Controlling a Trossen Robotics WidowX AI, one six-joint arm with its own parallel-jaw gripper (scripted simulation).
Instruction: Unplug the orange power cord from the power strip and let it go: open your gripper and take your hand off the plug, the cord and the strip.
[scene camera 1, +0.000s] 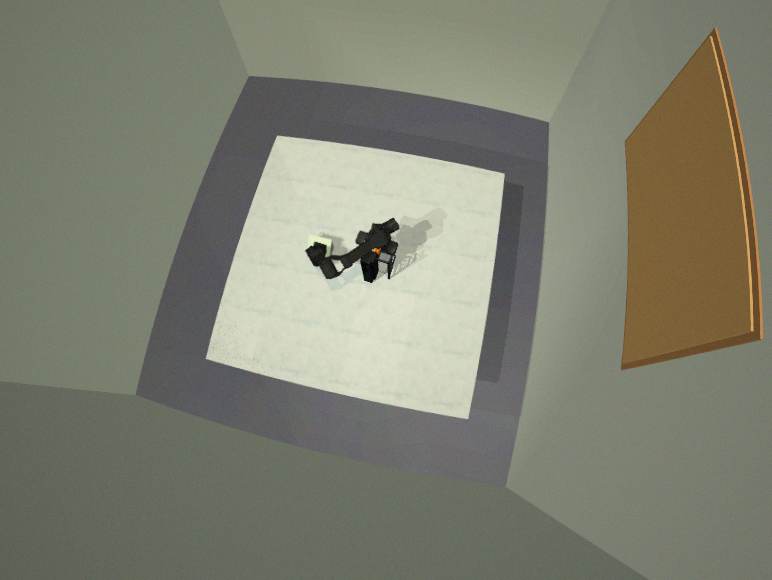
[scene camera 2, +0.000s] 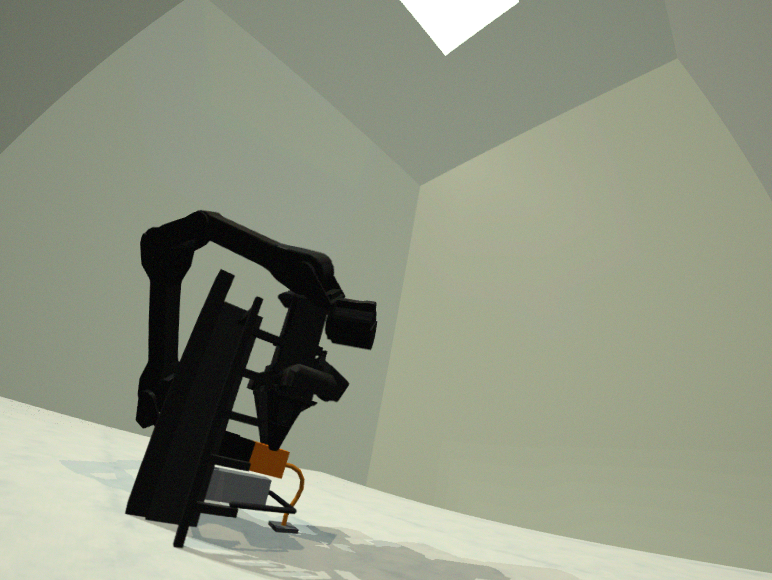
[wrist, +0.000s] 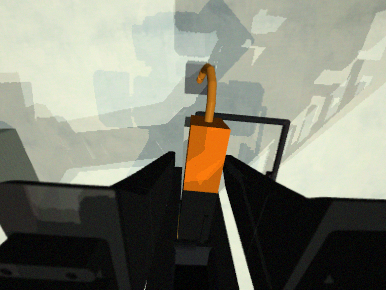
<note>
In view: my gripper (scene camera 2: 268, 448).
My gripper also shows in the wrist view (wrist: 199, 159).
</note>
